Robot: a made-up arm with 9 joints. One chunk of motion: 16 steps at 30 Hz.
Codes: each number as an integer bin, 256 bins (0 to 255) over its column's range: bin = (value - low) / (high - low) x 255, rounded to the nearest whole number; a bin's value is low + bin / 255 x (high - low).
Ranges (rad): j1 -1.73..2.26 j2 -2.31..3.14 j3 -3.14..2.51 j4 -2.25..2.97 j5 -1.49..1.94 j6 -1.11..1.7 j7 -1.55..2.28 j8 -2..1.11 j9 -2.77..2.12
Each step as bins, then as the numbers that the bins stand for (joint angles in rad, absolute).
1 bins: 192 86 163 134 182 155 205 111 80
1 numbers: 1.2742 -0.4720 0.4716 0.4931 0.9581 0.5980 1.5290 -0.6462 -1.2359
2 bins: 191 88 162 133 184 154 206 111 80
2 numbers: 1.2586 -0.4292 0.4494 0.4726 0.9850 0.5870 1.5440 -0.6462 -1.2359
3 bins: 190 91 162 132 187 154 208 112 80
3 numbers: 1.2429 -0.3651 0.4494 0.4521 1.0253 0.5870 1.5741 -0.6340 -1.2359
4 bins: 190 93 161 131 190 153 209 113 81
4 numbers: 1.2429 -0.3224 0.4273 0.4316 1.0657 0.5760 1.5891 -0.6218 -1.2167
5 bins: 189 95 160 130 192 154 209 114 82
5 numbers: 1.2273 -0.2796 0.4051 0.4112 1.0926 0.5870 1.5891 -0.6096 -1.1975
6 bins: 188 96 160 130 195 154 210 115 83
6 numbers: 1.2116 -0.2582 0.4051 0.4112 1.1329 0.5870 1.6041 -0.5975 -1.1784
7 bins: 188 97 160 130 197 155 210 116 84
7 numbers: 1.2116 -0.2369 0.4051 0.4112 1.1598 0.5980 1.6041 -0.5853 -1.1592
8 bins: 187 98 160 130 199 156 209 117 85
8 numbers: 1.1960 -0.2155 0.4051 0.4112 1.1867 0.6091 1.5891 -0.5731 -1.1400
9 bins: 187 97 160 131 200 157 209 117 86
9 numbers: 1.1960 -0.2369 0.4051 0.4316 1.2002 0.6201 1.5891 -0.5731 -1.1208
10 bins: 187 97 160 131 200 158 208 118 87
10 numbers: 1.1960 -0.2369 0.4051 0.4316 1.2002 0.6311 1.5741 -0.5609 -1.1016
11 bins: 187 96 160 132 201 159 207 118 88
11 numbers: 1.1960 -0.2582 0.4051 0.4521 1.2136 0.6421 1.5591 -0.5609 -1.0825
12 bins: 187 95 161 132 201 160 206 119 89
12 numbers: 1.1960 -0.2796 0.4273 0.4521 1.2136 0.6531 1.5440 -0.5487 -1.0633
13 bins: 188 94 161 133 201 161 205 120 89
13 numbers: 1.2116 -0.3010 0.4273 0.4726 1.2136 0.6642 1.5290 -0.5365 -1.0633
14 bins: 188 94 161 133 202 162 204 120 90
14 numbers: 1.2116 -0.3010 0.4273 0.4726 1.2271 0.6752 1.5140 -0.5365 -1.0441
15 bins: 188 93 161 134 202 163 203 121 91
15 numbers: 1.2116 -0.3224 0.4273 0.4931 1.2271 0.6862 1.4990 -0.5243 -1.0249
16 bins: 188 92 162 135 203 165 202 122 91
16 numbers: 1.2116 -0.3437 0.4494 0.5135 1.2405 0.7082 1.4840 -0.5121 -1.0249
